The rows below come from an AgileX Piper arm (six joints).
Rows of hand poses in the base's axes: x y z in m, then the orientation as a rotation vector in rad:
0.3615 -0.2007 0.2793 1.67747 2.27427 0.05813
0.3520 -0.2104 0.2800 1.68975 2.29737 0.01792
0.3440 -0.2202 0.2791 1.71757 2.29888 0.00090
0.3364 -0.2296 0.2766 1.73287 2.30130 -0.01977
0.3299 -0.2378 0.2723 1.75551 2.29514 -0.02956
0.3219 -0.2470 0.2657 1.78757 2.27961 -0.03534
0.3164 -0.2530 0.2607 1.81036 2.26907 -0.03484
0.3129 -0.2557 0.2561 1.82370 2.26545 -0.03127
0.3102 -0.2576 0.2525 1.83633 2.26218 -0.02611
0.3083 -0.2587 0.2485 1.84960 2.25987 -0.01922
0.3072 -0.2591 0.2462 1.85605 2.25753 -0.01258
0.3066 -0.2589 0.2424 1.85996 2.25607 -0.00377
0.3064 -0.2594 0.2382 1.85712 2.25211 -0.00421
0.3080 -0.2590 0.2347 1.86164 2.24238 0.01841
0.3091 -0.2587 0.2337 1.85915 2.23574 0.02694
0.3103 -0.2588 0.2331 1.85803 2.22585 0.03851
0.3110 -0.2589 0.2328 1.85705 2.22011 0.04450
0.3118 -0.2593 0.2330 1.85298 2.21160 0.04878
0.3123 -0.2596 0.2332 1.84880 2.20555 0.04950
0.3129 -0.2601 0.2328 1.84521 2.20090 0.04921
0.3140 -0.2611 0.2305 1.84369 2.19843 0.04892
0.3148 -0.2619 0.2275 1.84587 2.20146 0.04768
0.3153 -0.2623 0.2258 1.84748 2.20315 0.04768
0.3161 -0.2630 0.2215 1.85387 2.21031 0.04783
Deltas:
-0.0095 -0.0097 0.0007 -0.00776 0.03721 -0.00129
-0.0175 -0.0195 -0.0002 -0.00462 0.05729 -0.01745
-0.0251 -0.0289 -0.0027 -0.00829 0.07407 -0.02682
-0.0316 -0.0371 -0.0070 -0.00632 0.08396 -0.04248
-0.0396 -0.0463 -0.0136 -0.00179 0.09033 -0.06659
-0.0451 -0.0523 -0.0186 0.00426 0.09348 -0.08295
-0.0486 -0.0550 -0.0232 0.01064 0.09574 -0.09103
-0.0513 -0.0569 -0.0268 0.01773 0.09730 -0.09841
-0.0532 -0.0580 -0.0308 0.02644 0.09915 -0.10548
-0.0543 -0.0584 -0.0331 0.03197 0.09794 -0.10909
-0.0549 -0.0582 -0.0369 0.03789 0.09527 -0.11078
-0.0551 -0.0587 -0.0411 0.03479 0.09151 -0.11111
-0.0535 -0.0583 -0.0446 0.04524 0.07823 -0.11526
-0.0524 -0.0580 -0.0456 0.04617 0.06931 -0.11599
-0.0512 -0.0581 -0.0462 0.04814 0.05772 -0.11853
-0.0505 -0.0582 -0.0465 0.04877 0.05112 -0.11992
-0.0497 -0.0586 -0.0463 0.04601 0.04190 -0.12114
-0.0492 -0.0589 -0.0461 0.04218 0.03564 -0.12160
-0.0486 -0.0594 -0.0465 0.03861 0.03097 -0.12185
-0.0475 -0.0604 -0.0488 0.03681 0.02873 -0.12220
-0.0467 -0.0612 -0.0518 0.03827 0.03226 -0.12211
-0.0462 -0.0616 -0.0535 0.03965 0.03414 -0.12219
-0.0454 -0.0623 -0.0578 0.04537 0.04184 -0.12227

